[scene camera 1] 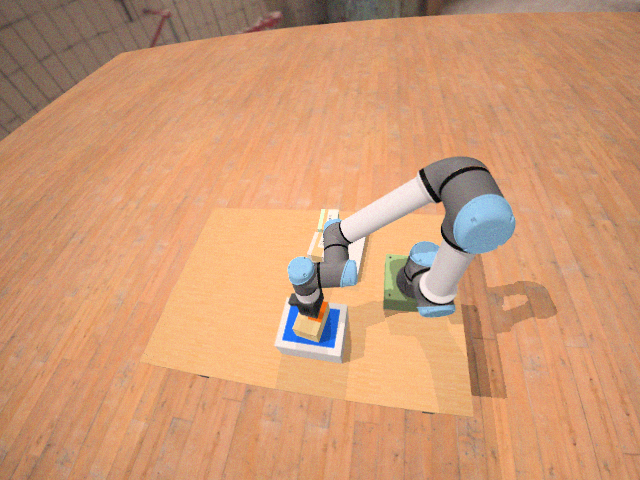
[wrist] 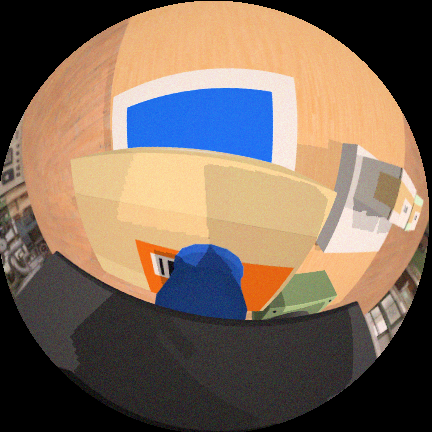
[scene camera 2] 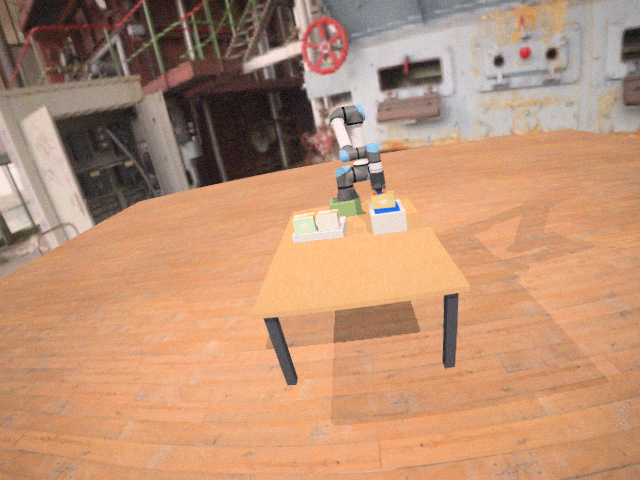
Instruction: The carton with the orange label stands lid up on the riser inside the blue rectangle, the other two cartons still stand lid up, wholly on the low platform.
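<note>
The tan carton with the orange label [scene camera 1: 309,329] [scene camera 2: 383,200] [wrist: 200,190] is upright, label up, on my suction gripper [scene camera 1: 313,314] [scene camera 2: 379,192] [wrist: 210,257]. The blue cup sits against its labelled top. The carton is over the blue rectangle [scene camera 1: 333,322] [scene camera 2: 387,210] [wrist: 200,120] on the white riser [scene camera 1: 310,352] [scene camera 2: 388,223] [wrist: 286,120]. I cannot tell whether its bottom touches the riser. A green-faced carton [scene camera 2: 305,224] and a whitish carton [scene camera 2: 327,221] stand upright side by side on the low platform [scene camera 1: 359,248] [scene camera 2: 319,236]; the arm partly hides them in scene camera 1.
The arm's green base block [scene camera 1: 393,279] [scene camera 2: 341,207] [wrist: 305,292] stands on the wooden table [scene camera 1: 222,289] [scene camera 2: 361,273], beside the low platform and the riser. The forearm passes over the low platform in scene camera 1.
</note>
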